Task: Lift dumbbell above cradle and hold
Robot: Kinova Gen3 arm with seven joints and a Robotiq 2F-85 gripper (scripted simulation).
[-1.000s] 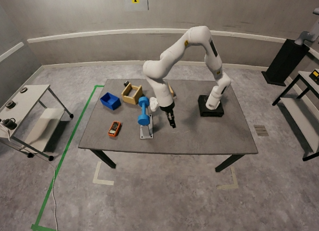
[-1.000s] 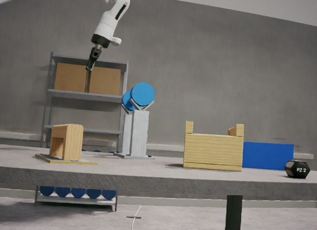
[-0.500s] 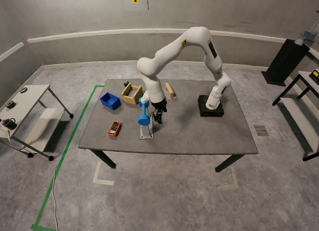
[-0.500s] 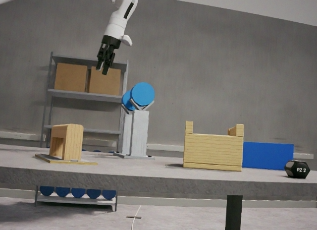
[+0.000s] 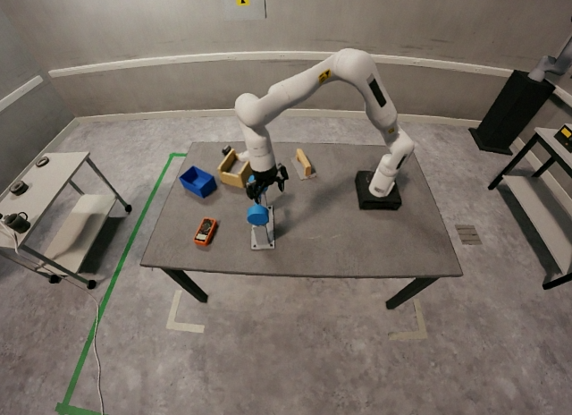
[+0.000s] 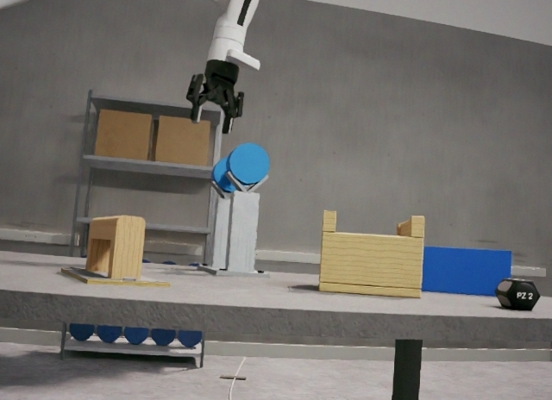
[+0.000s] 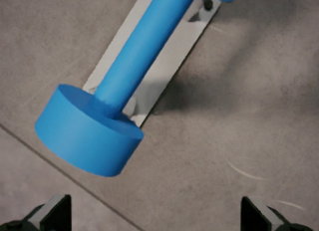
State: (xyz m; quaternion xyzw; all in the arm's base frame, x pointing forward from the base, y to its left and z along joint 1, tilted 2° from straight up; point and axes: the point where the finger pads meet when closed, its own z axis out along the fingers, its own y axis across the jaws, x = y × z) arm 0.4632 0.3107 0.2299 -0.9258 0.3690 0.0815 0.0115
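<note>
My gripper is now 7 cm short of the blue dumbbell, 6 cm to the left of it and 10 cm above it. The rest, counted from my hand: grey cradle: 7 cm ahead, 6 cm to the right, 23 cm below; wooden crate: 28 cm ahead, 36 cm to the right, 26 cm below.
</note>
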